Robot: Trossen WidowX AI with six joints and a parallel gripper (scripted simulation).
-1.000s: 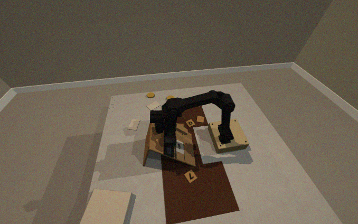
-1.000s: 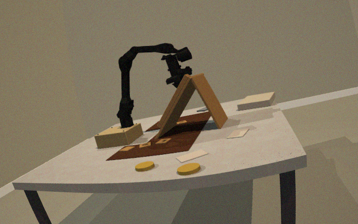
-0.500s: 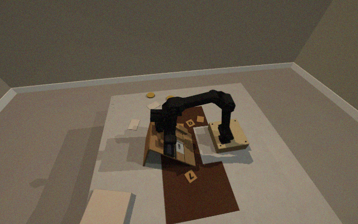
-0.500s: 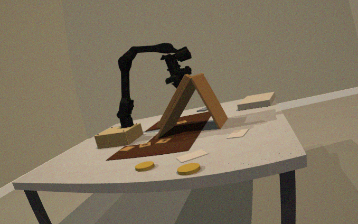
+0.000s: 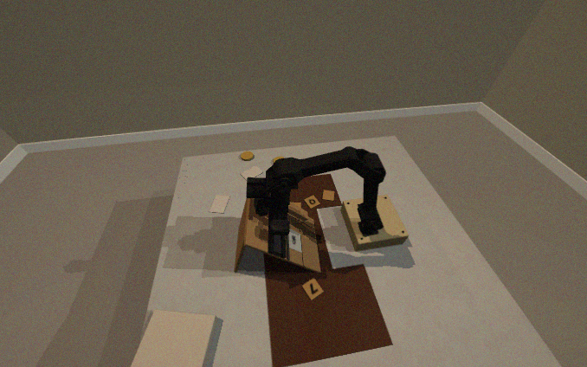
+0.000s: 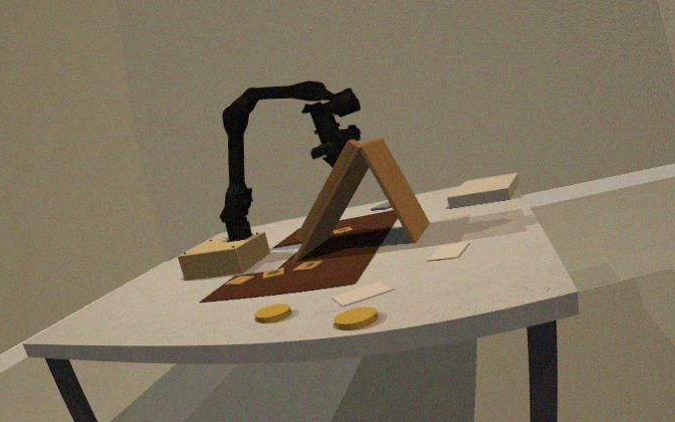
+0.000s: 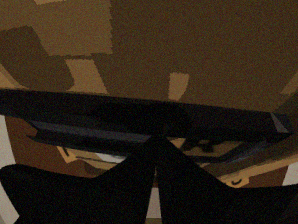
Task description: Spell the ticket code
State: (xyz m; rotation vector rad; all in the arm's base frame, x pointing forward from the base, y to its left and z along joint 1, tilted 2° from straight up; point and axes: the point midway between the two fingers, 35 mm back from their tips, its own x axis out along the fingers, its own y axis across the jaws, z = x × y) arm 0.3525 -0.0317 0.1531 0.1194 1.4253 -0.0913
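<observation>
My gripper tip is now 7 cm above the white ticket, 5 cm past it and 4 cm to the right of it. Round my gripper tip: flat beige box 39 cm ahead, 33 cm to the left, 16 cm below; brown mat 18 cm below, 16 cm behind, 1 cm to the left.
</observation>
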